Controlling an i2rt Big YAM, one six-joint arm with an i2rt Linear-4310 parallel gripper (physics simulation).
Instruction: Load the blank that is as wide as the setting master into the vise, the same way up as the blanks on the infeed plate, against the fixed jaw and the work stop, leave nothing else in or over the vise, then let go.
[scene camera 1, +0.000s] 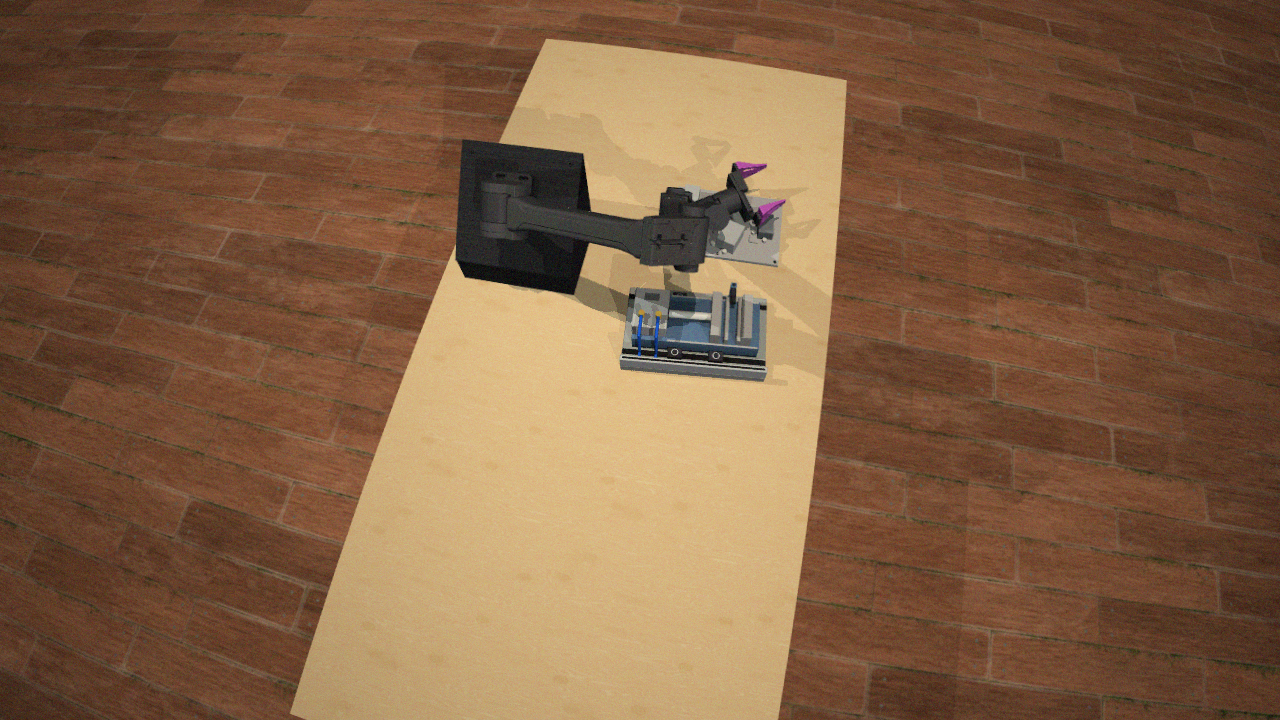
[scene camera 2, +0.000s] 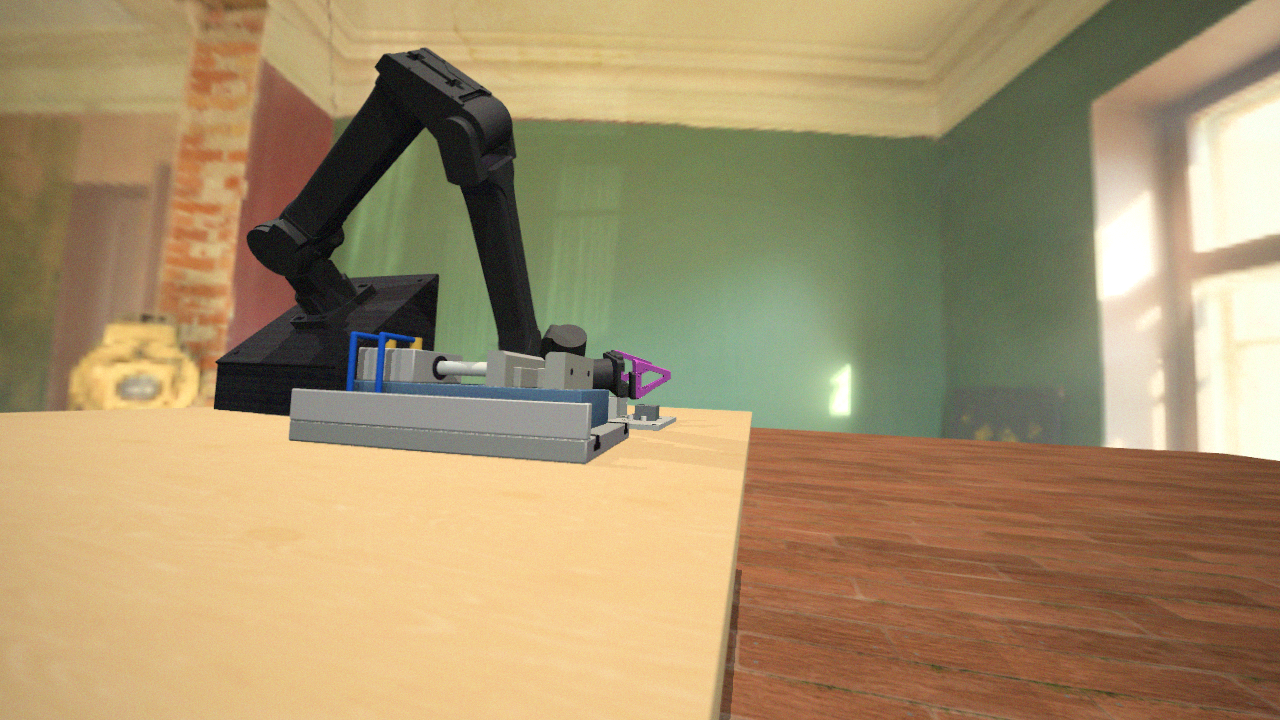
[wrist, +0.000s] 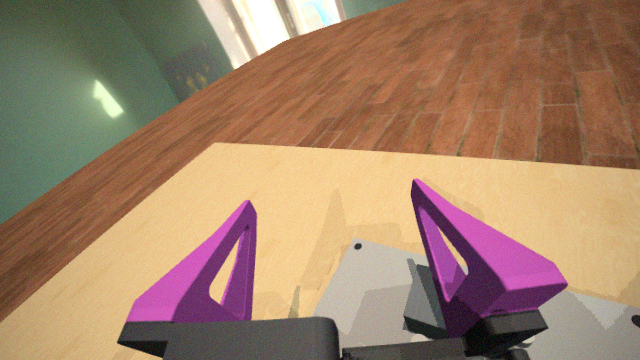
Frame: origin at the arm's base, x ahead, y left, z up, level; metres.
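Seen in the pictures: gripper, between the fingertips: (scene camera 1: 776, 182) (scene camera 2: 660, 370) (wrist: 330, 196); arm's base, origin of its link: (scene camera 1: 512, 200) (scene camera 2: 337, 308).
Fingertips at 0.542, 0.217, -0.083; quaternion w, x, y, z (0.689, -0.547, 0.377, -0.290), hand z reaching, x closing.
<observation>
Offsets run from my fingertips to a thing's middle, as dx, dy, dz. "spot": to the spot under its first point. Level surfaces: height alone.
My gripper (scene camera 1: 775, 184) (scene camera 2: 665, 374) (wrist: 330, 196) is open and empty, its purple fingers spread low over the infeed plate @(-0.097, -0.071, -0.093) (scene camera 1: 750, 258) (scene camera 2: 659, 424) (wrist: 345, 272). A dark grey block @(-0.007, -0.070, -0.077) (scene camera 2: 646, 411) (wrist: 422, 302) stands on the plate, partly behind the right finger in the wrist view. A lighter grey block @(-0.084, -0.118, -0.071) (scene camera 1: 729, 235) also shows there, partly hidden by the arm. The vise @(-0.126, -0.369, -0.048) (scene camera 1: 689, 336) (scene camera 2: 597, 407) has a moving jaw (scene camera 1: 716, 317) (scene camera 2: 513, 368) and a fixed jaw (scene camera 1: 747, 319) (scene camera 2: 569, 370). A dark upright piece @(spot: -0.061, -0.307, -0.001) (scene camera 1: 733, 292) stands at the jaws. I cannot tell which part is the setting master.
Two blue upright hoops @(spot: -0.196, -0.437, +0.012) (scene camera 1: 657, 334) (scene camera 2: 381, 362) stand at the vise's end nearer the arm's black base (scene camera 1: 523, 210) (scene camera 2: 326, 340). The vise stands beside the infeed plate on the wooden table @(dz -0.097) (scene camera 1: 572, 537) (scene camera 2: 358, 555) (wrist: 300, 175). The table's long edge runs close past both.
</observation>
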